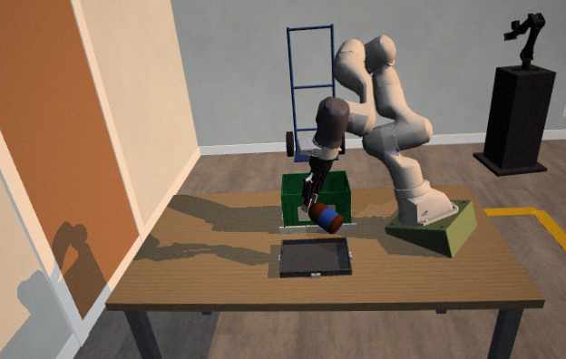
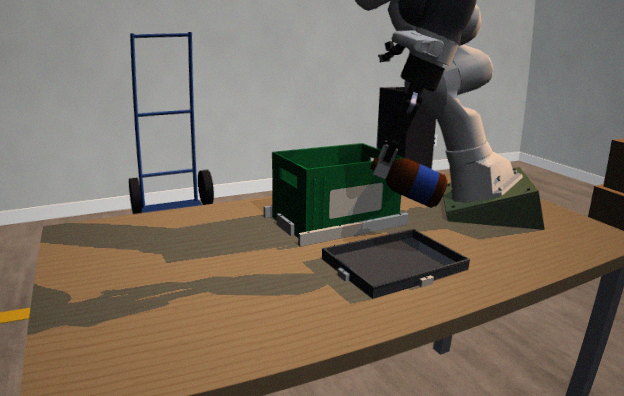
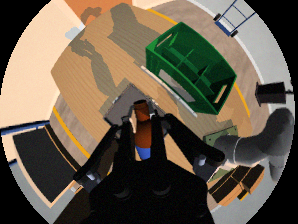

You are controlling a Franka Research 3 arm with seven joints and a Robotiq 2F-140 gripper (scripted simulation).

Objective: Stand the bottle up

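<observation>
Right now the bottle is 3 cm behind my hand, 3 cm to the left of it and 4 cm below it. From my hand the other things lie so: green crate (5 cm behind, 22 cm to the right, 13 cm below); then tray (5 cm to the left, 21 cm below).
</observation>
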